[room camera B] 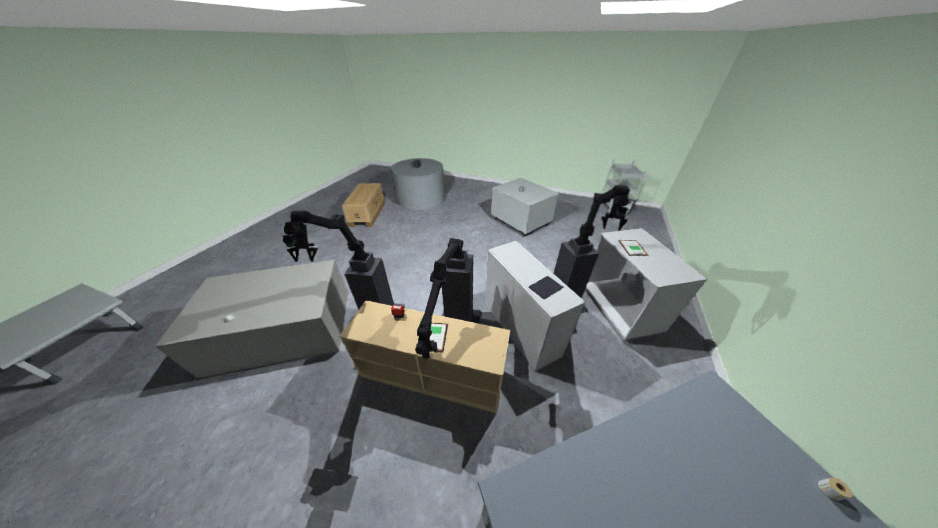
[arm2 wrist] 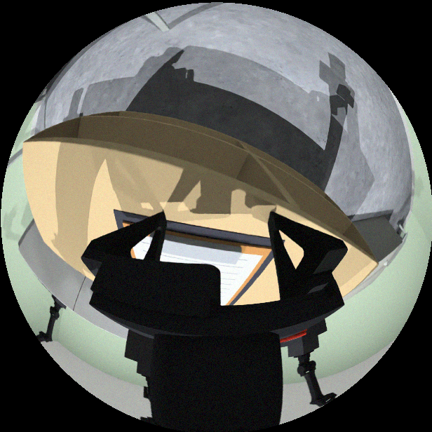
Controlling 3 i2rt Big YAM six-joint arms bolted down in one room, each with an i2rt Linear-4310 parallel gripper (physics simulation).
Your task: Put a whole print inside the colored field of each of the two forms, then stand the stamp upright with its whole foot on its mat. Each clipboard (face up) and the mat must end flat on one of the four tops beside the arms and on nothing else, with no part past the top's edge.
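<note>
In the arm2 wrist view, arm2's gripper (arm2 wrist: 218,216) is open and empty. Beyond its spread fingers a clipboard (arm2 wrist: 241,276) lies face up on the wooden top (arm2 wrist: 65,200); the gripper hides much of its sheet. In the room view, a clipboard (room camera B: 440,338) with a green field lies on the wooden cabinet's top (room camera B: 482,347), under the middle arm's gripper (room camera B: 426,350), whose fingers are unclear. The red stamp (room camera B: 397,310) stands near that top's back left edge. The dark mat (room camera B: 546,287) lies on the narrow white top. Another clipboard (room camera B: 634,247) with a green field lies on the right white top. The left gripper (room camera B: 303,257) and right gripper (room camera B: 614,226) hang open and empty.
A grey block (room camera B: 262,304) at the left bears a small white object (room camera B: 229,318). A narrow white cabinet (room camera B: 518,321) stands right of the wooden one, and an open-sided white cabinet (room camera B: 672,304) stands further right. A large grey table (room camera B: 656,459) fills the front right.
</note>
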